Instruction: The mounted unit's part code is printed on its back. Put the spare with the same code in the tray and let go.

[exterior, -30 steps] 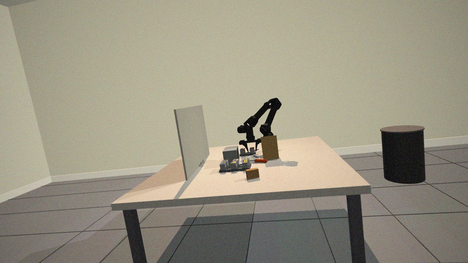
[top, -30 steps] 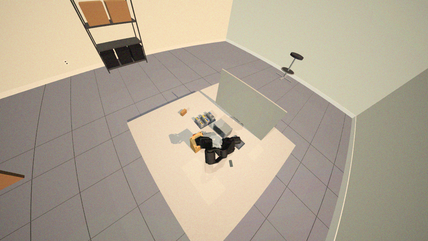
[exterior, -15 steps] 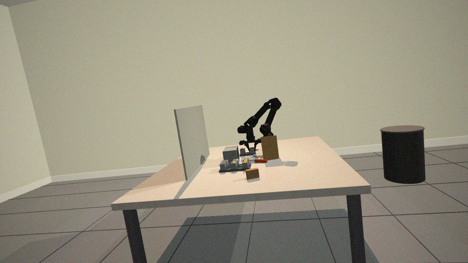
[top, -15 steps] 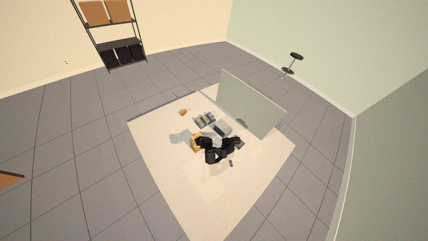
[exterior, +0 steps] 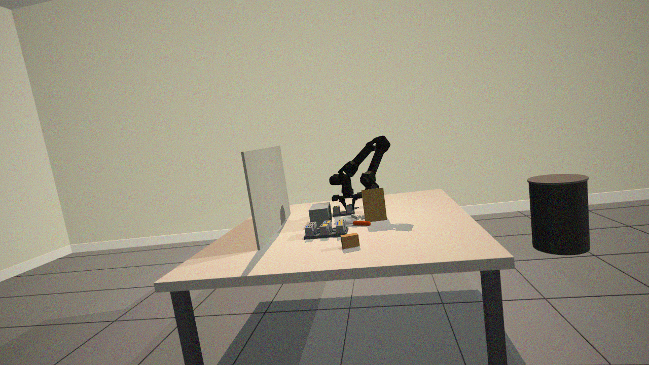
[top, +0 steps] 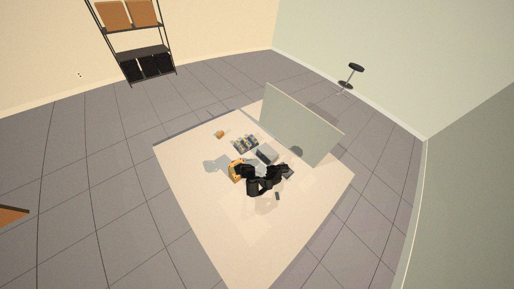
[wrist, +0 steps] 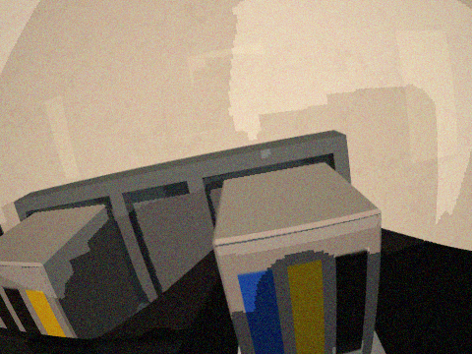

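Now: the grey tray 180 mm ahead of my gripper tip, 10 mm to the right of it and 10 mm below it. From my gripper tip the other things lie so: small orange box 70 mm behind, 580 mm to the left, 10 mm above; then grey panel 390 mm ahead, 200 mm to the left, 210 mm above; then grey spare block 20 mm above.
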